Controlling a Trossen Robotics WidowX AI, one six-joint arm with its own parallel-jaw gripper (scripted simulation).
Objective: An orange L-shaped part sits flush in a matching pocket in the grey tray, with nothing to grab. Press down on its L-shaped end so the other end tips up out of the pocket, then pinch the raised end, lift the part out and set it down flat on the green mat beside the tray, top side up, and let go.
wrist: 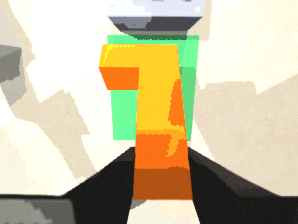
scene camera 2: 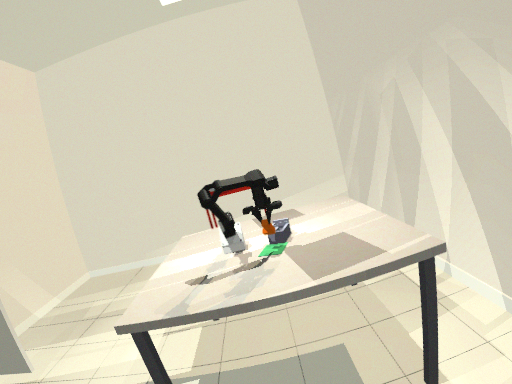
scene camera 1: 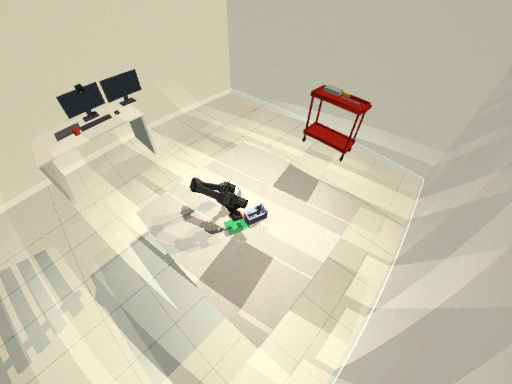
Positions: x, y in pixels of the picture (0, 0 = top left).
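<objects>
My gripper (wrist: 159, 153): holding orange L-shaped part (wrist: 161, 172).
</objects>
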